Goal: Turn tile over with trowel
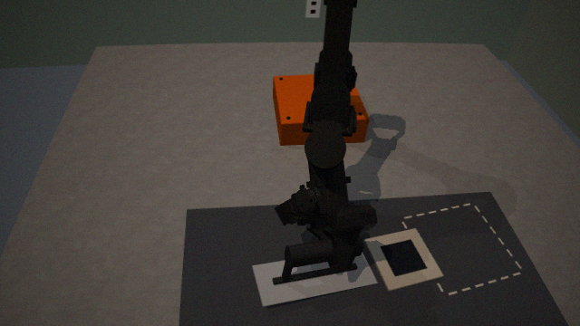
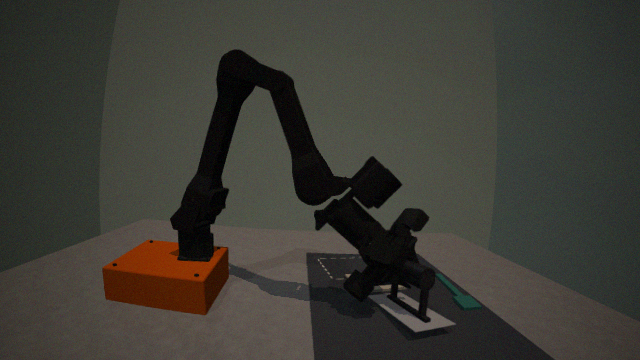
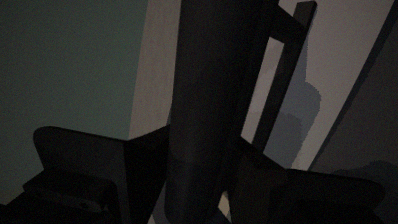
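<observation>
My gripper tip is now 80 mm above the dark mat, 70 mm to the right of it and 10 mm past it. The rest, counted from my gripper tip: trowel: 30 mm behind, 10 mm below; tile: 140 mm to the left, 50 mm below, 20 mm behind; flat teal strip: 120 mm ahead, 50 mm below, 30 mm to the left.
</observation>
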